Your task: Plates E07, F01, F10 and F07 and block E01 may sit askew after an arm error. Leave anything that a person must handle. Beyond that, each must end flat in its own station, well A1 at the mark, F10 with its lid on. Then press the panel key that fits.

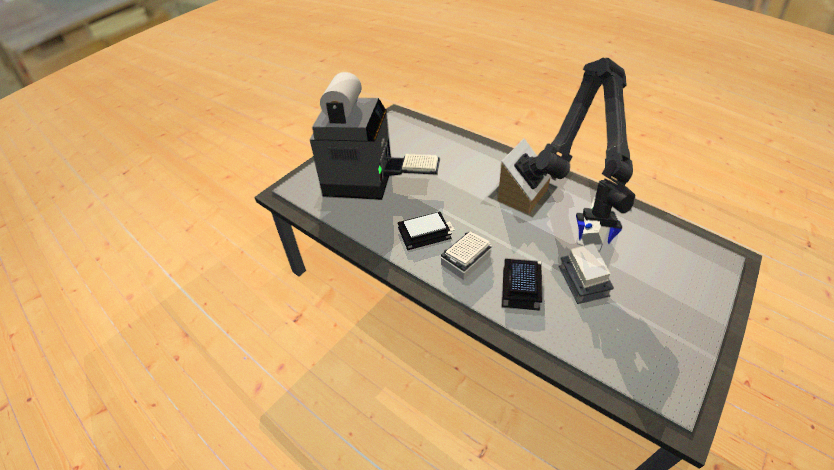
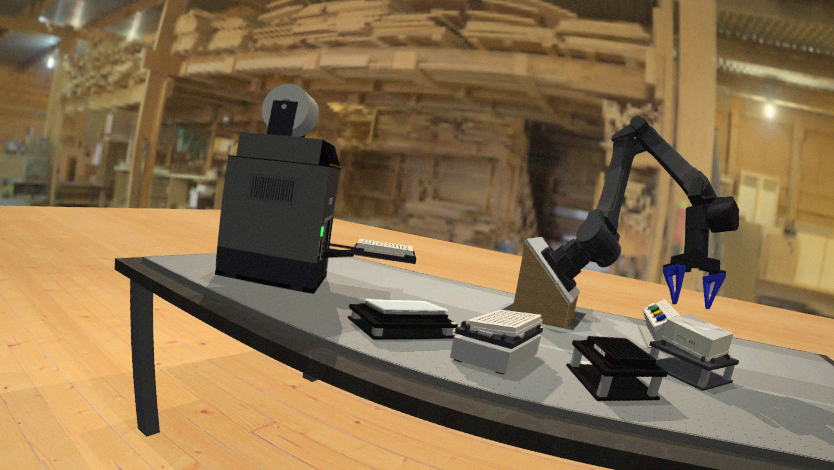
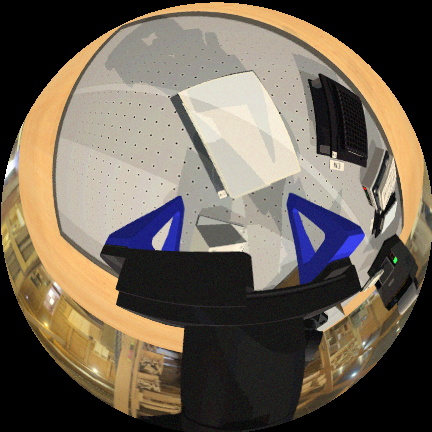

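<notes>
My gripper is open and empty, above the white key panel and the near part of the tall white block. The block is on a grey stand. A dark plate is on the black stand marked N3. A cream plate is on a grey-white device and looks slightly tilted. A white-topped plate is on a low black station. Another cream plate is on the machine's tray. Plate names are unreadable.
The tall dark machine carries a white roll and shows a green light. The arm's wooden wedge base stands at the table's back edge, left of the panel.
</notes>
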